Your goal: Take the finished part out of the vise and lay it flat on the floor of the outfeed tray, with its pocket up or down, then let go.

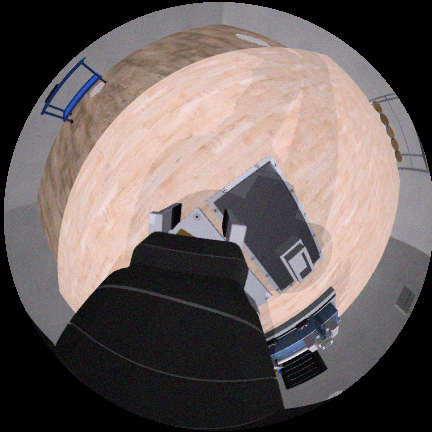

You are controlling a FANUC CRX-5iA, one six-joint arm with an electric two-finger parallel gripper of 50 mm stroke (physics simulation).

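Places are measured from the arm's base along level axes (x up, y back, z right), in centimetres.
Pixels of known places: gripper, fingertip midpoint: (201,214).
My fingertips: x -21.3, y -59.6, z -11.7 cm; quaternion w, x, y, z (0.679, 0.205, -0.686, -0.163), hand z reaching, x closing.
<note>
For each thing: its top centre in the pictures, then the offset to it from my fingertips. "spot": a spot on its surface instead. Level surfaces: height alone.
- light grey plate, surface spot: (206,230) spot: dx -0.4, dy +1.3, dz +1.7 cm
- yellow block, top centre: (189,264) dx +3.2, dy +4.5, dz +2.1 cm
- silver device, surface spot: (300,340) spot: dx +4.8, dy +9.6, dz +33.8 cm
- wooden table, surface height: dx -1.2 cm
My gripper (201,214) is open and empty, with its two dark-padded fingers wide apart above a light grey plate (206,230). A sliver of a yellow block (184,233) shows on that plate, mostly hidden by the black gripper body. A dark-floored tray with a light grey bolted rim (292,190) lies right beside the plate, to the right of the fingers. A light square outline with a paler shape inside (299,261) shows at the tray's lower right end; I cannot tell whether it is a part or a marking. I cannot make out the vise or the finished part for certain.
A blue and silver device (300,340) stands at the lower right, past the wooden table (165,120), with a black slatted panel (305,370) beside it. A blue frame (84,89) stands far off at upper left. A row of brown discs (387,125) shows at far right.
</note>
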